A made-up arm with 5 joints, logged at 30 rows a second.
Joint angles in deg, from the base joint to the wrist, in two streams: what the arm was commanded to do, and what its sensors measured. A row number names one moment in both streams.
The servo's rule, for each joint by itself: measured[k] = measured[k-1] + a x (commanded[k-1-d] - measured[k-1]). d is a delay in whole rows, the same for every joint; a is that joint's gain. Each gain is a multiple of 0.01, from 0.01 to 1. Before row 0 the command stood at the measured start. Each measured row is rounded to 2 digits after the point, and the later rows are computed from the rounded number. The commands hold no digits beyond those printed.
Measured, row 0:
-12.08, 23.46, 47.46, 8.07, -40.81
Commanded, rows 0 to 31:
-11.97, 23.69, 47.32, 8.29, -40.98
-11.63, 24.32, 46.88, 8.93, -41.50
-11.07, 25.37, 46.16, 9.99, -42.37
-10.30, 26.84, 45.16, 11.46, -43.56
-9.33, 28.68, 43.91, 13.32, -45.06
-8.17, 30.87, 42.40, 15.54, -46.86
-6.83, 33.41, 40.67, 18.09, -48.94
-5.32, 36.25, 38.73, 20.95, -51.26
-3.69, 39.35, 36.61, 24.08, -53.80
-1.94, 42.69, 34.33, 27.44, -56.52
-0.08, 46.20, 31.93, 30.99, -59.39
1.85, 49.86, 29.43, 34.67, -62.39
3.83, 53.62, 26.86, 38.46, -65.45
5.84, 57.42, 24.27, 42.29, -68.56
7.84, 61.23, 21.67, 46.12, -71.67
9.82, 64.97, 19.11, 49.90, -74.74
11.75, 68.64, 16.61, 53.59, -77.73
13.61, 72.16, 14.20, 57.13, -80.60
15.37, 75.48, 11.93, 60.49, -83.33
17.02, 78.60, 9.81, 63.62, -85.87
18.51, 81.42, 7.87, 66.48, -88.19
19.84, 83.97, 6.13, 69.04, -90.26
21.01, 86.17, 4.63, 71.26, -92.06
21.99, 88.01, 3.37, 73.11, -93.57
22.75, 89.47, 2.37, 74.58, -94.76
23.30, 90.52, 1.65, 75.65, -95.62
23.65, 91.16, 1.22, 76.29, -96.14
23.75, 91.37, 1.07, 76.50, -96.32
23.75, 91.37, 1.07, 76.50, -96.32
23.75, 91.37, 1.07, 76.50, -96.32
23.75, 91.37, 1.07, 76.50, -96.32
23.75, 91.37, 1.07, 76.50, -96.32
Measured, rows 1 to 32:
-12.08, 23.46, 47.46, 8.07, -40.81
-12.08, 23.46, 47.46, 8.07, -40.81
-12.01, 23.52, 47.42, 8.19, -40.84
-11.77, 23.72, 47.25, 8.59, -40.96
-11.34, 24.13, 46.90, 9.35, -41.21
-10.70, 24.81, 46.34, 10.49, -41.63
-9.85, 25.78, 45.56, 12.02, -42.25
-8.81, 27.05, 44.55, 13.92, -43.08
-7.58, 28.64, 43.31, 16.17, -44.13
-6.18, 30.54, 41.84, 18.75, -45.41
-4.64, 32.74, 40.17, 21.63, -46.92
-2.97, 35.23, 38.30, 24.77, -48.65
-1.18, 37.97, 36.26, 28.13, -50.58
0.70, 40.94, 34.07, 31.66, -52.71
2.64, 44.11, 31.76, 35.33, -55.00
4.62, 47.44, 29.36, 39.09, -57.44
6.62, 50.89, 26.90, 42.89, -60.00
8.60, 54.41, 24.41, 46.68, -62.65
10.55, 57.97, 21.91, 50.41, -65.36
12.45, 61.52, 19.44, 54.04, -68.10
14.26, 65.01, 17.04, 57.52, -70.84
15.97, 68.41, 14.73, 60.81, -73.55
17.54, 71.66, 12.53, 63.87, -76.19
18.97, 74.74, 10.48, 66.66, -78.72
20.23, 77.60, 8.61, 69.14, -81.12
21.32, 80.20, 6.93, 71.28, -83.36
22.21, 82.52, 5.47, 73.06, -85.41
22.89, 84.52, 4.25, 74.46, -87.25
23.36, 86.18, 3.28, 75.45, -88.85
23.60, 87.48, 2.57, 76.02, -90.19
23.69, 88.45, 2.09, 76.28, -91.29
23.73, 89.18, 1.76, 76.40, -92.20
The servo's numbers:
d 2
a 0.62 0.25 0.32 0.54 0.18

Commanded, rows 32 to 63:
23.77, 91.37, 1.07, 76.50, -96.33
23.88, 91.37, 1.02, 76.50, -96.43
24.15, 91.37, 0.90, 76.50, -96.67
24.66, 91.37, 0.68, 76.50, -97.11
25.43, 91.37, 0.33, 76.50, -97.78
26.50, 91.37, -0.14, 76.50, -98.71
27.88, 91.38, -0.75, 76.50, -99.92
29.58, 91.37, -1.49, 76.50, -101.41
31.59, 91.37, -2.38, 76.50, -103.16
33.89, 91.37, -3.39, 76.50, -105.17
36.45, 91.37, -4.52, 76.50, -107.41
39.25, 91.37, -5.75, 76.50, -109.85
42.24, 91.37, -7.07, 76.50, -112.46
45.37, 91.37, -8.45, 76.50, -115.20
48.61, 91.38, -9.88, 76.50, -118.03
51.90, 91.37, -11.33, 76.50, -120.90
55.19, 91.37, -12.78, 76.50, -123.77
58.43, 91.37, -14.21, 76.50, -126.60
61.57, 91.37, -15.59, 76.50, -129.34
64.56, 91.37, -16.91, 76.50, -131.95
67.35, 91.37, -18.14, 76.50, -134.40
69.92, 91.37, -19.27, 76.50, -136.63
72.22, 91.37, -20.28, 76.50, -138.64
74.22, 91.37, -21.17, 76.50, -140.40
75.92, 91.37, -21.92, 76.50, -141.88
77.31, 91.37, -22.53, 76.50, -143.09
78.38, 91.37, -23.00, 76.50, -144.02
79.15, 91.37, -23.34, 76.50, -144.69
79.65, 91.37, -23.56, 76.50, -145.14
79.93, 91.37, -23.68, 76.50, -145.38
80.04, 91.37, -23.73, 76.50, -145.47
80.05, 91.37, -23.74, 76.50, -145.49
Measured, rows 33 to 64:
23.74, 89.73, 1.54, 76.45, -92.94
23.75, 90.14, 1.39, 76.48, -93.55
23.76, 90.45, 1.29, 76.49, -94.05
23.83, 90.68, 1.20, 76.50, -94.48
24.03, 90.85, 1.10, 76.50, -94.87
24.42, 90.98, 0.97, 76.50, -95.27
25.05, 91.08, 0.77, 76.50, -95.72
25.95, 91.15, 0.48, 76.50, -96.26
27.15, 91.21, 0.09, 76.50, -96.92
28.66, 91.25, -0.42, 76.50, -97.73
30.48, 91.28, -1.05, 76.50, -98.71
32.59, 91.30, -1.80, 76.50, -99.87
34.98, 91.32, -2.67, 76.50, -101.23
37.63, 91.33, -3.66, 76.50, -102.78
40.49, 91.34, -4.75, 76.50, -104.52
43.52, 91.35, -5.93, 76.50, -106.44
46.68, 91.36, -7.19, 76.50, -108.53
49.92, 91.36, -8.51, 76.50, -110.76
53.19, 91.36, -9.88, 76.50, -113.10
56.44, 91.36, -11.27, 76.50, -115.53
59.62, 91.36, -12.65, 76.50, -118.02
62.68, 91.36, -14.01, 76.50, -120.53
65.58, 91.36, -15.33, 76.50, -123.03
68.27, 91.36, -16.59, 76.50, -125.48
70.72, 91.36, -17.77, 76.50, -127.85
72.89, 91.36, -18.86, 76.50, -130.11
74.77, 91.36, -19.84, 76.50, -132.23
76.34, 91.36, -20.70, 76.50, -134.18
77.60, 91.36, -21.44, 76.50, -135.95
78.56, 91.36, -22.05, 76.50, -137.52
79.24, 91.36, -22.53, 76.50, -138.89
79.67, 91.36, -22.90, 76.50, -140.06

